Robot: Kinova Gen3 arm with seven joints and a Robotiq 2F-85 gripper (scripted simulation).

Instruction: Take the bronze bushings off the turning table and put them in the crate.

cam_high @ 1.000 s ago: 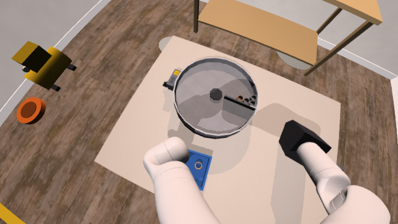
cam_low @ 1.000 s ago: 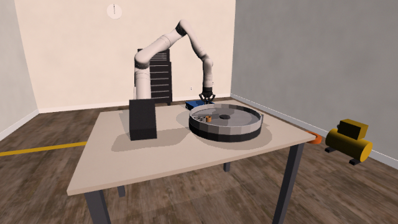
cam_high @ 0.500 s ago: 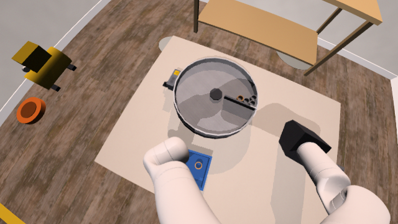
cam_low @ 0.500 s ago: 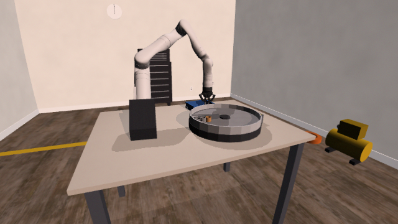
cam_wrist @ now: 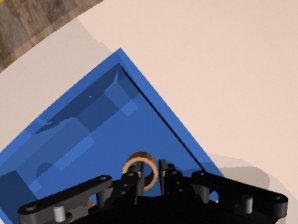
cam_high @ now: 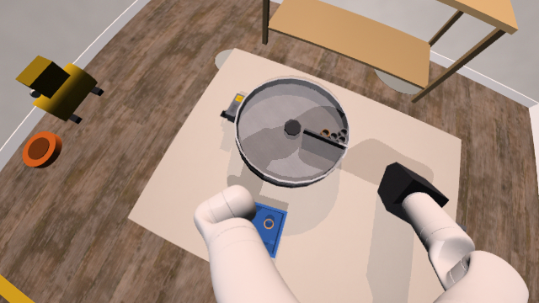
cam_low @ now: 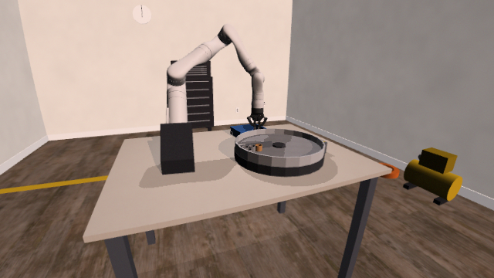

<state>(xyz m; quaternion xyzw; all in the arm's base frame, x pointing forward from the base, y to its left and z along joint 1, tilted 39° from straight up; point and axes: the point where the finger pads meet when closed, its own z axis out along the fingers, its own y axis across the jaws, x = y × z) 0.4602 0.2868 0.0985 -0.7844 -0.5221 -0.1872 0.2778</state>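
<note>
Right now my hand is 5 cm past the blue crate, 1 cm to the right of it and 1 cm above it. The rest, counted from my hand: grey turning table 35 cm to the right, 1 cm above.
</note>
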